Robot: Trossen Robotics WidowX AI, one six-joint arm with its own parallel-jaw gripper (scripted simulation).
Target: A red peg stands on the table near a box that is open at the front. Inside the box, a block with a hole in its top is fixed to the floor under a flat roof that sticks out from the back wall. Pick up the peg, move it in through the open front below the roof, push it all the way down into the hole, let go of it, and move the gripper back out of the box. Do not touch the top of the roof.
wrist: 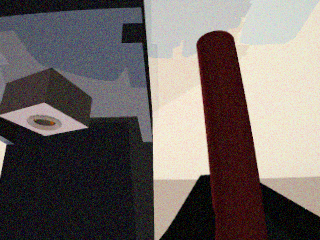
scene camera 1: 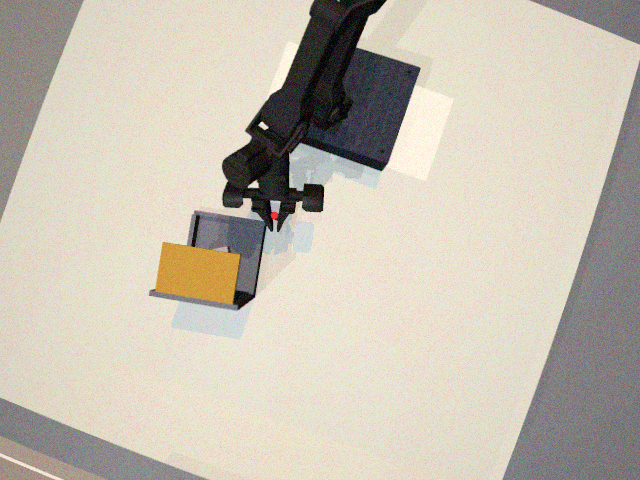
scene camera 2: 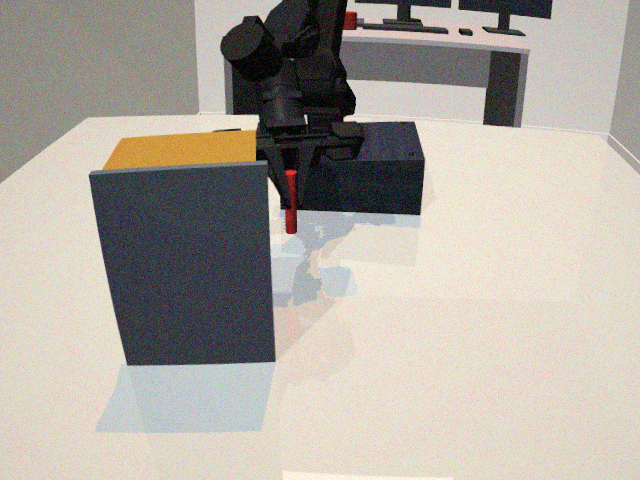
Labels:
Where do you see an orange roof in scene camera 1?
190, 271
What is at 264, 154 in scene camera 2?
My gripper.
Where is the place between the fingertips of my gripper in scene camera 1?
275, 230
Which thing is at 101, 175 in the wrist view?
A dark back wall.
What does my gripper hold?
A red peg.

